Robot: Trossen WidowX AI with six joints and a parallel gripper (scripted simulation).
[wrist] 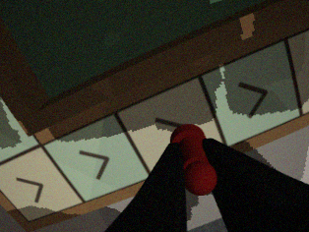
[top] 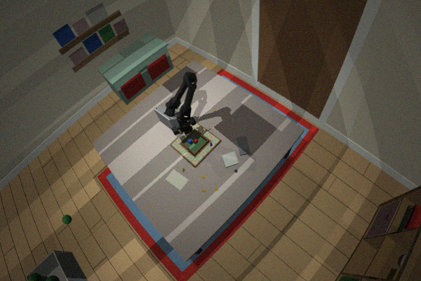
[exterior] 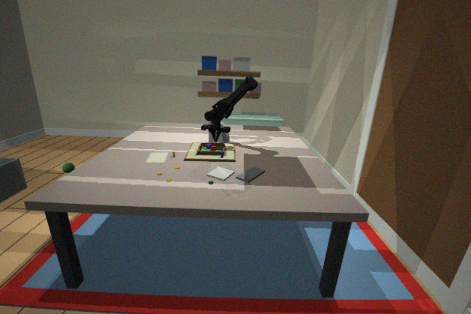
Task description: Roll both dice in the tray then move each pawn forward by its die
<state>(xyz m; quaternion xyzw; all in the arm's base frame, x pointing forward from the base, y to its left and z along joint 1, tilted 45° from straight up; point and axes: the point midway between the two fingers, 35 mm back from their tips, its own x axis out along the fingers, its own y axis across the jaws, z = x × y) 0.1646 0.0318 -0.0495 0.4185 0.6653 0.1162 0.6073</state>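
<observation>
The blue pawn lies 23 cm ahead of my gripper tip, 2 cm to the left of it and 1 cm below it. Round my gripper tip: black token: 50 cm ahead, 6 cm to the right, 4 cm below; then red pawn: 1 cm above; then pale sheet: 17 cm ahead, 35 cm to the right, 4 cm below.
</observation>
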